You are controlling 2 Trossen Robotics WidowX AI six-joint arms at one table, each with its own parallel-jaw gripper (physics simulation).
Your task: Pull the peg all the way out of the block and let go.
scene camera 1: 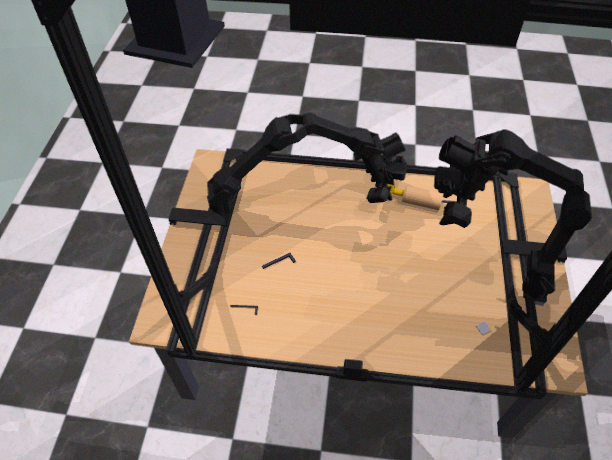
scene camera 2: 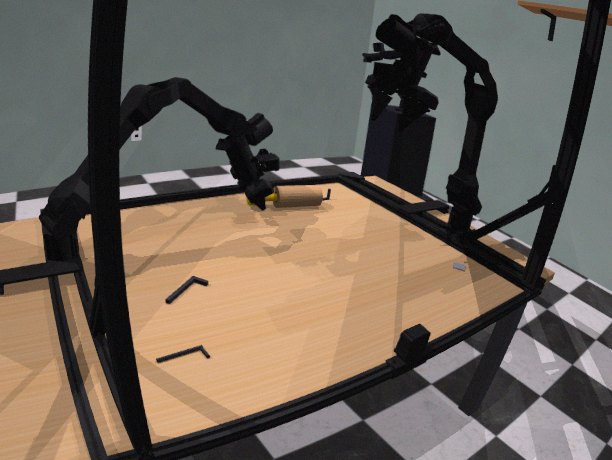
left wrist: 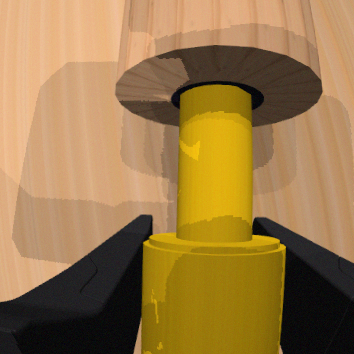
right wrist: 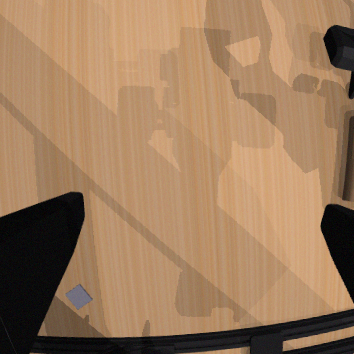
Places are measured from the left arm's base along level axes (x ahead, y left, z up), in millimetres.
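Pixels of known places: left gripper, fingertip midpoint: (scene camera 1: 392,195) (scene camera 2: 261,206) (left wrist: 202,227); right gripper, fingertip midpoint: (scene camera 1: 442,210) (scene camera 2: 384,125) (right wrist: 207,211); left arm's base, origin of the base link: (scene camera 1: 220,207) (scene camera 2: 62,256); right arm's base, origin of the base link: (scene camera 1: 534,290) (scene camera 2: 458,228).
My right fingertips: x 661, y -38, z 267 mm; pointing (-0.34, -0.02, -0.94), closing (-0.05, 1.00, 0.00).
Ahead of a thing's pixels: the offset from my right fingertips to its top centre. "*": to the spot under its first point.
The yellow peg @(dz -241, dx -130, dy +261 mm) (scene camera 1: 397,192) (scene camera 2: 270,198) (left wrist: 215,175) has a thick head and a thinner shaft. Part of the shaft shows outside the block, and its far end is inside the dark hole in the end of the block. The round wooden block @(dz -231, dx -56, dy +260 mm) (scene camera 1: 421,198) (scene camera 2: 299,196) (left wrist: 220,30) lies on its side near the back of the table. My left gripper (scene camera 1: 388,190) (scene camera 2: 261,199) (left wrist: 202,227) is shut on the peg's thick head, one finger along each side. My right gripper (scene camera 2: 392,118) (right wrist: 207,211) is open and empty, high above the table.
A small black hook @(dz -255, dx +15, dy +288 mm) (scene camera 2: 328,194) stands at the block's far end. Two black L-shaped bars @(dz -278, dx -417, dy -100 mm) (scene camera 1: 278,261) @(dz -280, dx -461, dy -274 mm) (scene camera 1: 245,306) lie on the table. A small grey square @(* dz -284, dx +190, dy -136 mm) (scene camera 1: 483,328) (scene camera 2: 459,267) (right wrist: 79,297) lies at the right. A black frame (scene camera 1: 280,366) borders the table.
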